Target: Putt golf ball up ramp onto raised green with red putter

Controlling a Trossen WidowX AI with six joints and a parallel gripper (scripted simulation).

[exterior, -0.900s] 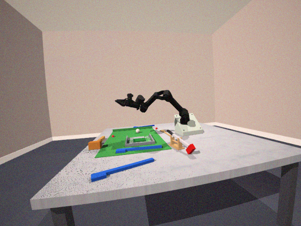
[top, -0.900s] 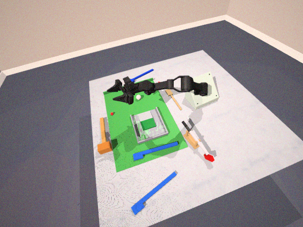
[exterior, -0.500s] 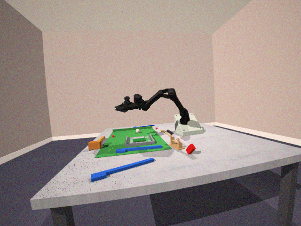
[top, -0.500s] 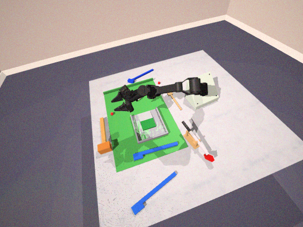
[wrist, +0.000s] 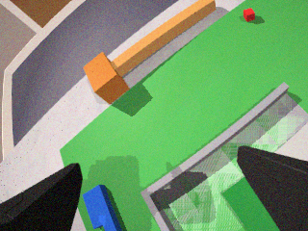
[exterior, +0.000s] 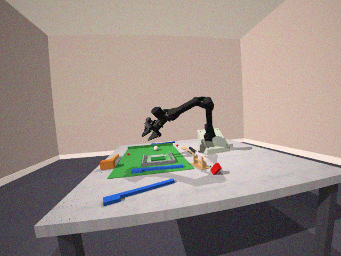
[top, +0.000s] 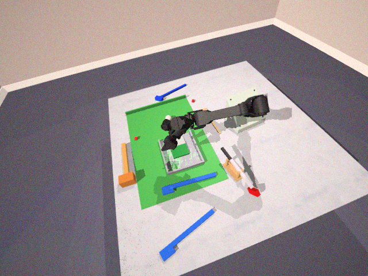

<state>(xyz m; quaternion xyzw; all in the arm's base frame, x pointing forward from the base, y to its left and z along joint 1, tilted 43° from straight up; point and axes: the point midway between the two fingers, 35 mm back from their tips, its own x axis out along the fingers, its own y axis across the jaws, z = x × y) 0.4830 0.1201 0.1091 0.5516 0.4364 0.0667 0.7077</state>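
Now: gripper tip 33 cm past the wooden putter stand, 16 cm to the right of it and 14 cm above it. Round my gripper tip: white golf ball (33 cm to the right, 14 cm below, 6 cm behind).
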